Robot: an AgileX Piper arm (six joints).
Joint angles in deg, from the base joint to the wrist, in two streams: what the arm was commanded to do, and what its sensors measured. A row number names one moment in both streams.
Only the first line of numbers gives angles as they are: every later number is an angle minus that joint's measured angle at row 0.
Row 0, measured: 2.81 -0.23 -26.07 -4.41 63.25 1.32
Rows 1 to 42, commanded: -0.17 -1.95 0.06 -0.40 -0.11 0.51; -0.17 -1.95 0.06 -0.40 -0.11 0.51; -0.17 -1.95 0.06 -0.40 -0.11 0.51; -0.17 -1.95 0.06 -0.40 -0.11 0.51; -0.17 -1.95 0.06 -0.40 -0.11 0.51; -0.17 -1.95 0.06 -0.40 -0.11 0.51; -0.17 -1.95 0.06 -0.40 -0.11 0.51; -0.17 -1.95 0.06 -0.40 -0.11 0.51; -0.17 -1.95 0.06 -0.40 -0.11 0.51; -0.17 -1.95 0.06 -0.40 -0.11 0.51; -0.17 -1.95 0.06 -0.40 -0.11 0.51; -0.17 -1.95 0.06 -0.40 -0.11 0.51; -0.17 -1.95 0.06 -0.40 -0.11 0.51; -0.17 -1.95 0.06 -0.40 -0.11 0.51; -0.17 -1.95 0.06 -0.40 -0.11 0.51; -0.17 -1.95 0.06 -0.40 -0.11 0.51; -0.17 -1.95 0.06 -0.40 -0.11 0.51; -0.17 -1.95 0.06 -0.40 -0.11 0.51; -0.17 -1.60 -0.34 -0.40 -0.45 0.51; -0.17 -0.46 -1.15 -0.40 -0.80 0.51; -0.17 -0.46 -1.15 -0.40 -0.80 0.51; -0.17 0.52 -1.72 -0.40 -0.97 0.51; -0.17 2.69 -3.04 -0.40 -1.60 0.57; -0.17 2.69 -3.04 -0.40 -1.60 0.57; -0.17 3.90 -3.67 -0.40 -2.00 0.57; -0.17 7.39 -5.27 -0.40 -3.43 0.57; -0.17 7.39 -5.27 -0.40 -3.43 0.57; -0.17 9.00 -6.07 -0.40 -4.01 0.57; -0.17 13.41 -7.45 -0.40 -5.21 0.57; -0.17 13.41 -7.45 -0.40 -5.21 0.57; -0.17 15.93 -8.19 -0.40 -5.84 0.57; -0.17 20.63 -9.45 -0.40 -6.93 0.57; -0.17 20.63 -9.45 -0.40 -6.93 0.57; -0.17 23.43 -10.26 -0.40 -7.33 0.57; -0.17 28.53 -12.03 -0.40 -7.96 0.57; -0.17 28.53 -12.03 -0.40 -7.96 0.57; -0.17 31.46 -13.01 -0.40 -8.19 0.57; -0.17 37.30 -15.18 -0.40 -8.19 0.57; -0.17 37.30 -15.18 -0.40 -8.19 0.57; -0.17 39.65 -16.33 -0.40 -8.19 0.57; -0.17 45.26 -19.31 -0.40 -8.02 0.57; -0.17 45.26 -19.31 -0.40 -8.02 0.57
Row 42, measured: 0.00 39.13 -16.04 0.00 -7.44 0.00
